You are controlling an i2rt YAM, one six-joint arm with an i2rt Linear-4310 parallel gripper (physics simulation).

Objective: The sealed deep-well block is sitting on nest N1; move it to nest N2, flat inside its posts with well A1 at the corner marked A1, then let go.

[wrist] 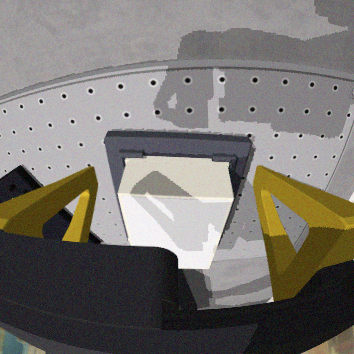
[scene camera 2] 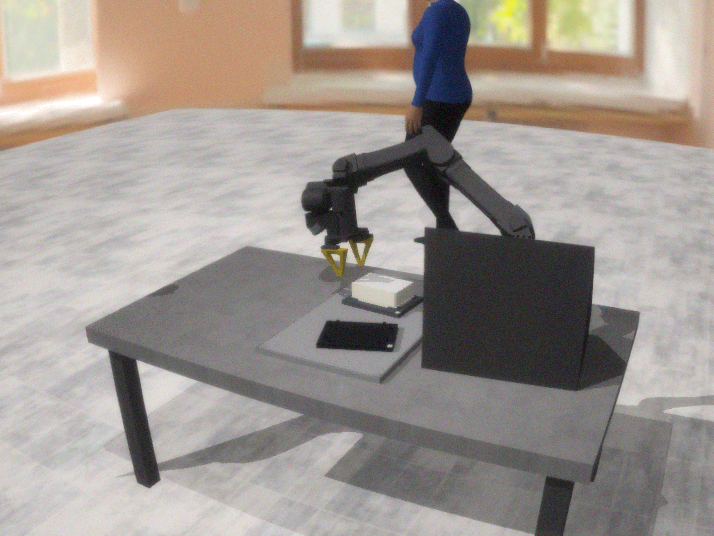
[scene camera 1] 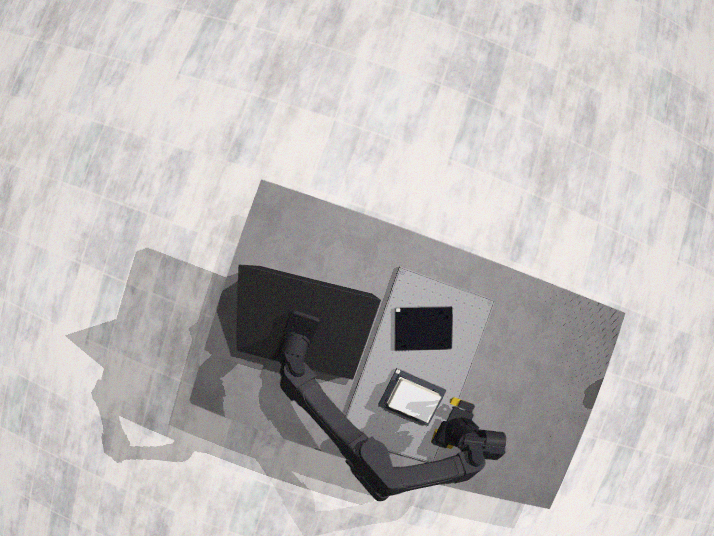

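Seen in the pictures: gripper, fingertip midpoint: (wrist: 174,174) (scene camera 2: 350,271) (scene camera 1: 444,414); arm's base at its link origin: (scene camera 2: 519,280) (scene camera 1: 297,338).
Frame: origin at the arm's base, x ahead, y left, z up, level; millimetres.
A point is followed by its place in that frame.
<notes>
The sealed block (scene camera 1: 414,399) {y -80, x 358, z -94 mm} (scene camera 2: 381,290) {y -43, x 344, z -96 mm} (wrist: 175,220) {y -91, x 394, z -94 mm}, white-topped with cream sides, sits on the dark nest N1 (scene camera 1: 389,388) {y -78, x 287, z -136 mm} (scene camera 2: 369,306) {y -27, x 369, z -135 mm} (wrist: 175,140) {y -94, x 441, z -135 mm}. The black nest N2 (scene camera 1: 423,328) {y 116, x 322, z -135 mm} (scene camera 2: 357,335) {y 127, x 321, z -135 mm} (wrist: 20,186) {y 94, x 397, z -135 mm} is bare, with a white mark at its upper left corner in scene view 1; it is turned relative to N1. My gripper (scene camera 1: 447,422) {y -96, x 454, z -83 mm} (scene camera 2: 350,270) {y -96, x 454, z -83 mm} (wrist: 174,174) {y -96, x 454, z -83 mm} is open, above the board and off the block's lower right end in scene view 1. In the wrist view the block shows between the yellow fingers, not touching them. Well A1 cannot be made out.
Both nests are on a perforated grey board (scene camera 1: 472,314) {y 197, x 450, z -147 mm} (scene camera 2: 294,340) {y 188, x 445, z -147 mm} (wrist: 135,100) {y -66, x 473, z -147 mm} on the table (scene camera 1: 519,369) {y 83, x 657, z -160 mm} (scene camera 2: 230,305) {y 71, x 713, z -160 mm}. A tall black panel (scene camera 1: 340,311) {y 107, x 79, z 94 mm} (scene camera 2: 507,305) {y 150, x -14, z 4 mm} stands beside the board, near the arm's base. A person (scene camera 2: 444,51) is behind the table.
</notes>
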